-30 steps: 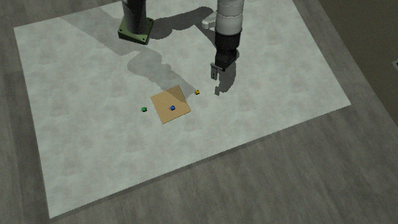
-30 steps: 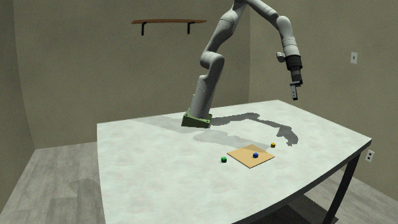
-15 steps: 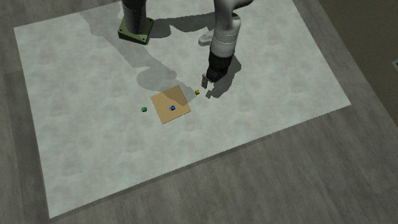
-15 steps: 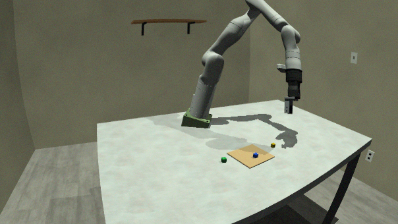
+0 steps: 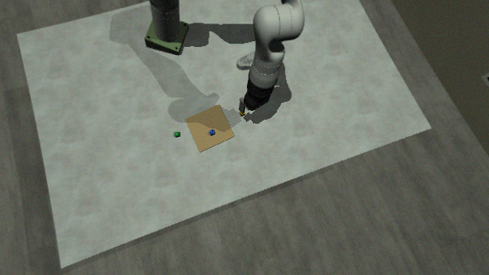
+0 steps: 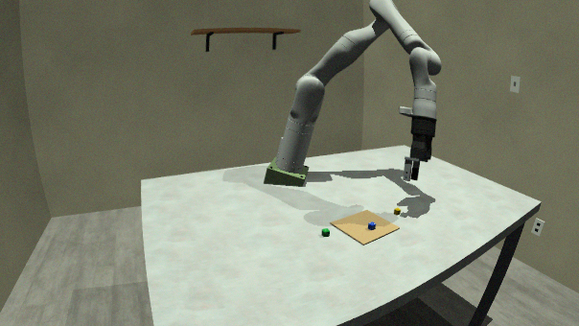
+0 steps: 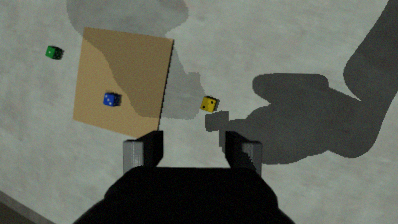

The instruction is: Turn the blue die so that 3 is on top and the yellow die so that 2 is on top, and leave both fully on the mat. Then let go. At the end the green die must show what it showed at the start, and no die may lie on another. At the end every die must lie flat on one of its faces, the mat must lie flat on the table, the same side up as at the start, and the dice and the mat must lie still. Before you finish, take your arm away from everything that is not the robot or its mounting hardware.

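Now: hand 120 mm above the yellow die, 20 mm past it and 10 mm to the left of it. From my hand the other things lie so: tan mat 140 mm to the right, 130 mm below, 30 mm behind; then blue die 150 mm to the right, 120 mm below, 10 mm behind; then green die 260 mm to the right, 120 mm below, 70 mm behind.
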